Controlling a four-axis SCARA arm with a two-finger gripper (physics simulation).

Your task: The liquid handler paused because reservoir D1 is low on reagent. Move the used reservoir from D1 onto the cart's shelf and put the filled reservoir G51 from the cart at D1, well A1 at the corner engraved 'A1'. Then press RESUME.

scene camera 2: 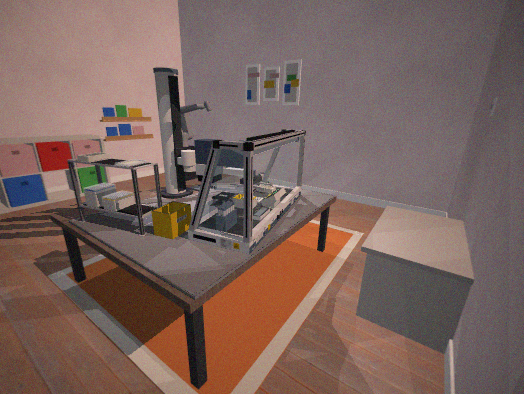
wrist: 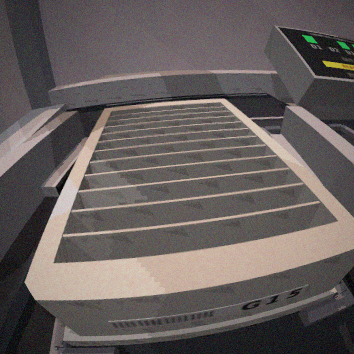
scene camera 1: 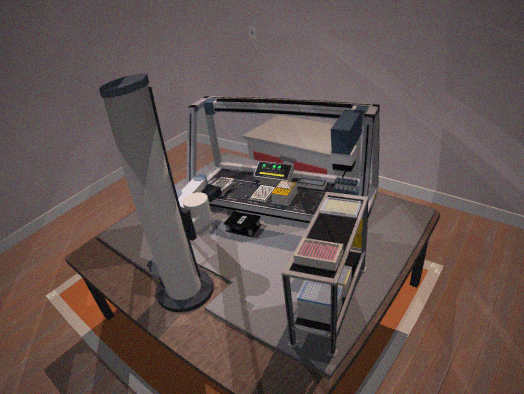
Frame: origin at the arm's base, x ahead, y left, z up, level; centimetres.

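Seen in the pictures: gripper, between the fingertips: [scene camera 2: 268, 187] [wrist: 179, 122] [scene camera 1: 224, 181]; arm's base, origin of its link: [scene camera 2: 176, 193] [scene camera 1: 184, 290].
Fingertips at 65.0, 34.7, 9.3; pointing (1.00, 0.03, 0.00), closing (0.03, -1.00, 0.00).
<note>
Offsets run from my fingertips to a thing's middle, as dx, dy, dz. "*": to the spot under its first point.
The used reservoir G15 @[-2.2, -0.1, -1.5] [scene camera 1: 224, 184] [wrist: 165, 280], pale-rimmed with empty-looking troughs, is at the left end of the handler's deck. My gripper [scene camera 1: 219, 188] [wrist: 179, 122] is shut on it, with a finger along each long side; I cannot tell whether it is raised. A pale reservoir with pink rows @[-52.8, -93.6, +28.5] [scene camera 1: 318, 251] stands on the near end of the cart's top; its label is unreadable. The cart @[-40.3, -90.4, +9.7] [scene camera 1: 287, 310] [scene camera 2: 139, 200] stands at the right in scene camera 1. The tilted screen @[* +16.2, -22.0, +3.5] [scene camera 1: 273, 171] [wrist: 325, 52] shows green squares and a yellow bar. RESUME is not readable.
The handler's frame [scene camera 1: 192, 142] [scene camera 2: 248, 195] surrounds the deck, with a dark pipetting head @[* +5.0, -72.1, +39.8] [scene camera 1: 345, 132] at its right. A white plate @[+3.1, -24.3, -2.4] [scene camera 1: 262, 193] and yellow rack @[+5.8, -36.4, +0.2] [scene camera 1: 283, 192] stand mid-deck. A black device @[-19.4, -29.1, -5.3] [scene camera 1: 243, 224] lies in front. A yellow bin @[-8.9, -79.2, -1.3] [scene camera 2: 167, 221] stands beside the cart.
</note>
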